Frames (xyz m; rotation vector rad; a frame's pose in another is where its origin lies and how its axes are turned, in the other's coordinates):
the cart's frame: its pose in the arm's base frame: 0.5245 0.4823 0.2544 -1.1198 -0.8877 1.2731
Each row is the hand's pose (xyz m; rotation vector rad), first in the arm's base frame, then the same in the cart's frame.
Working: the arm's base frame: its pose in the cart's frame: -0.5194 0.4070 0.3702 1.1198 0.8877 -1.2731

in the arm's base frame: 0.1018 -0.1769 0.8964 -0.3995 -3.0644 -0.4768
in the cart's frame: -0.7567 -0.4748 0.4768 -1.7083 -1.0841 -1.3239
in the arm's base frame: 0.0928 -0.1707 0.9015 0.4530 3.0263 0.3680
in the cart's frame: -0.7521 -0.4776 0.4876 -1.7470 -1.1333 -1.2018
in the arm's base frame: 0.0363 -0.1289 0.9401 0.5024 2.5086 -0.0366
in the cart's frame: -0.7208 -0.5019 0.5573 -2.0061 -1.4800 -0.5707
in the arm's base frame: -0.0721 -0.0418 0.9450 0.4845 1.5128 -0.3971
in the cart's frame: -0.6482 -0.4823 0.6743 -2.2705 -1.8591 0.7037
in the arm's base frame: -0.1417 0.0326 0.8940 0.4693 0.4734 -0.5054
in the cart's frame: -0.5788 -0.4185 0.7382 1.6808 1.3226 -1.7212
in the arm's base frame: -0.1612 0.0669 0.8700 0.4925 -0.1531 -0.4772
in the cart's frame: -0.5453 -0.3919 0.7555 1.2014 0.7686 -2.0236
